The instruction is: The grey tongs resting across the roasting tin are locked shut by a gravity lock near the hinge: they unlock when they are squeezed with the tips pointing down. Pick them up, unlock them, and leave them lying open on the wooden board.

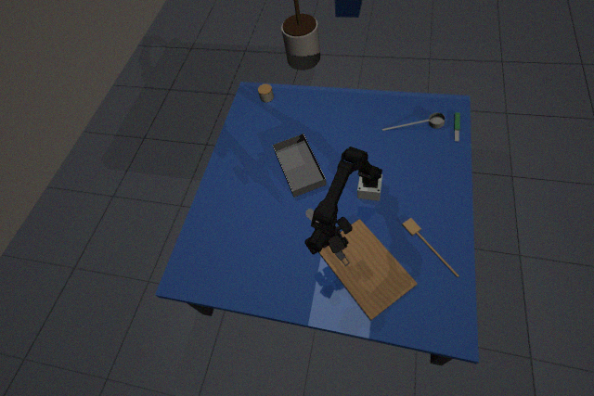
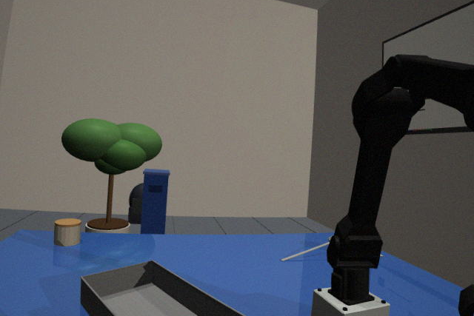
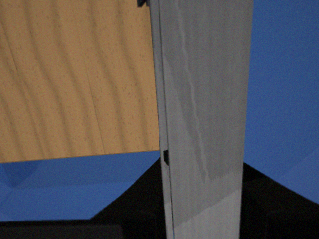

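My gripper tip is 15 cm past the wooden board, 12 cm above it and 3 cm to the right of it. Also, from my gripper tip: cork-topped cup (91 cm to the right, 49 cm ahead, 9 cm below); grey roasting tin (44 cm to the right, 21 cm ahead, 10 cm below).
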